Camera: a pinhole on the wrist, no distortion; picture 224 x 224 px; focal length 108.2 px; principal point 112.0 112.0 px. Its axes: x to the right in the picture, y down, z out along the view. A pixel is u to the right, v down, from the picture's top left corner.
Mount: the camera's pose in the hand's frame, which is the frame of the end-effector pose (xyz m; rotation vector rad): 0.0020 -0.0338 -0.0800 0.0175 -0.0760 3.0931
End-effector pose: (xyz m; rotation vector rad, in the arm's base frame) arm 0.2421 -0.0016 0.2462 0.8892 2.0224 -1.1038
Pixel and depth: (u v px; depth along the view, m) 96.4 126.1 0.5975
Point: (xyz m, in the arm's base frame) 0.1898 -0.4878 0.0180
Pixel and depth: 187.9 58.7 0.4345
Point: 0.6217 -0.3243 0.2445
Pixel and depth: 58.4 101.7 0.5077
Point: 0.1753 -0.3201 -0.1336
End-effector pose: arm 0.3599 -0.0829 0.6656 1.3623 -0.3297 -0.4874
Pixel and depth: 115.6 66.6 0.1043
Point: 0.3489 -0.1055 0.6752
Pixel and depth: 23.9 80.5 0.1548
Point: 0.4349 -0.2146 0.6700
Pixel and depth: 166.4 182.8 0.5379
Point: -0.1559 -0.3679 0.3716
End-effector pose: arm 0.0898 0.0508 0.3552 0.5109 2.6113 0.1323
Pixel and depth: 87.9 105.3 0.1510
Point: 0.0811 0.0342 0.2703
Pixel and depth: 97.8 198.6 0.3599
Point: 0.0685 -0.2493 0.0429
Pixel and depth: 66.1 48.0 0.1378
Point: 0.0772 0.1110 0.2798
